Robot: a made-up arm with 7 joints. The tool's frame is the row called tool. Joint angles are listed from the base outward. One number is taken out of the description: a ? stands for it. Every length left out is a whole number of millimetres.
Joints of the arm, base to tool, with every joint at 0 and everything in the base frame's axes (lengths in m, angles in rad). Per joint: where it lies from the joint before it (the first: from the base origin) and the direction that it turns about. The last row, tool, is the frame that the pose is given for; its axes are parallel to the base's.
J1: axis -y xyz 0 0.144 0
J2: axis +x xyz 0 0 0
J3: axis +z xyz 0 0 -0.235
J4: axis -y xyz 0 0 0
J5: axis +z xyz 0 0 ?
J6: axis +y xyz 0 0 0
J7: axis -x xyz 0 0 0
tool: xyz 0 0 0
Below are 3 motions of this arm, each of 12 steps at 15 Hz.
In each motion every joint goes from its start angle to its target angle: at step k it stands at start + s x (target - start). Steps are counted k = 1, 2, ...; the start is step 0. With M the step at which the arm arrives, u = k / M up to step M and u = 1 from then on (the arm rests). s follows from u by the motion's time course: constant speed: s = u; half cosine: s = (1 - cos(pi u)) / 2; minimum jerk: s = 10 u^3 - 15 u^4 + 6 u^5.
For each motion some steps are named. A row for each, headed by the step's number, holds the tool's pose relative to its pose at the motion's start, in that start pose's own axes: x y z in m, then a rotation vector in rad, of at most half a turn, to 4 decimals.
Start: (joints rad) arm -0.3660 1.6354 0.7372 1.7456 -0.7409 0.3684 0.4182
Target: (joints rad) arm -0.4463 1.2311 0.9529 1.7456 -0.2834 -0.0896 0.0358
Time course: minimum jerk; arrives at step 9
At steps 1, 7, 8, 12:
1: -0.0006 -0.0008 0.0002 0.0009 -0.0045 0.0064
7: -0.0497 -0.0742 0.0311 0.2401 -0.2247 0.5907
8: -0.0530 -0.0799 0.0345 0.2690 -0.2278 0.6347
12: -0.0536 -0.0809 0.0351 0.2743 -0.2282 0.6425

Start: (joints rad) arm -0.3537 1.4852 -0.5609 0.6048 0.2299 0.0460 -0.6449
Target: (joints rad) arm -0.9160 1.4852 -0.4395 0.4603 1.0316 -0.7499 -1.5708
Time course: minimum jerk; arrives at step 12
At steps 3, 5, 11, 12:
3: -0.0081 -0.0051 0.0043 0.0740 -0.0136 0.0721
5: -0.0279 -0.0146 0.0141 0.2725 -0.0111 0.2434
11: -0.0828 -0.0242 0.0372 0.9510 0.1753 0.6565
12: -0.0832 -0.0242 0.0373 0.9571 0.1775 0.6593

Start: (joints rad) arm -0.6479 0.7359 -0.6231 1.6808 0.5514 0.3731 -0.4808
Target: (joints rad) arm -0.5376 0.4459 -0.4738 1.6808 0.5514 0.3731 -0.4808
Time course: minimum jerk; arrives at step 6
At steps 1, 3, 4, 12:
1: 0.0028 -0.0008 -0.0007 0.0006 -0.0073 0.0111
3: 0.0398 -0.0092 -0.0075 0.0064 -0.0999 0.1571
4: 0.0627 -0.0128 -0.0098 0.0074 -0.1545 0.2490
12: 0.0790 -0.0146 -0.0105 0.0067 -0.1923 0.3157

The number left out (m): -0.281
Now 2 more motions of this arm.
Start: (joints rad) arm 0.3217 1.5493 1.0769 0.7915 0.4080 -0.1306 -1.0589
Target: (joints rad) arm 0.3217 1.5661 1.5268 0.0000 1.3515 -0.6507 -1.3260
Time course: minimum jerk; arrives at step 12
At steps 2, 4, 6, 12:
2: -0.0057 0.0036 -0.0049 0.0372 0.0370 0.0183
4: -0.0346 0.0234 -0.0247 0.2370 0.2135 0.1078
6: -0.0843 0.0613 -0.0418 0.6261 0.4847 0.2458
12: -0.1652 0.1273 -0.0213 1.4358 0.8653 0.3965

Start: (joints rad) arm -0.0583 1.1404 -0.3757 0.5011 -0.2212 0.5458 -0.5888
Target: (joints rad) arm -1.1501 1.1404 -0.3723 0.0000 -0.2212 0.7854 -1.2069
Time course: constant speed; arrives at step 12
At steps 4, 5, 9, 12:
4: -0.1101 -0.0722 0.0195 0.1496 0.0235 -0.5013
5: -0.1416 -0.0809 0.0229 0.1973 0.0120 -0.6288
9: -0.2685 -0.0757 0.0277 0.4188 -0.1083 -1.1355
12: -0.3507 -0.0330 0.0206 0.6071 -0.2799 -1.5021

